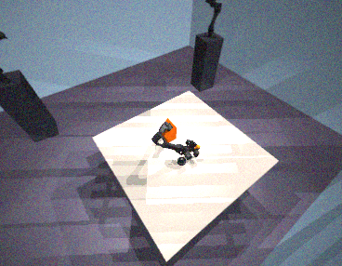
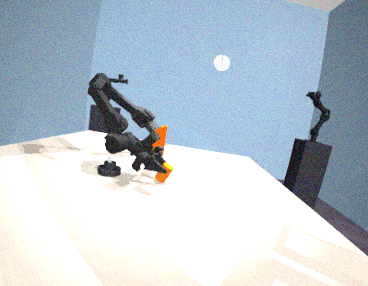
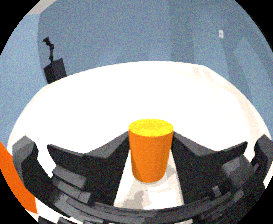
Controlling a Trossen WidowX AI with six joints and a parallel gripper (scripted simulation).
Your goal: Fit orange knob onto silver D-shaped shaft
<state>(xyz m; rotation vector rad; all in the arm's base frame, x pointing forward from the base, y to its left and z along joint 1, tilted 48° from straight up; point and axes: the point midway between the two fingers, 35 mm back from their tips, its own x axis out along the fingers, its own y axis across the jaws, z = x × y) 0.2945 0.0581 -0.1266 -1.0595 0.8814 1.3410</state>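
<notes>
Right now my gripper tip is 1 cm to the left of the orange knob. From my gripper tip the other things lie so: dark round pedestal: 4 cm ahead, 21 cm to the right, 2 cm below.
</notes>
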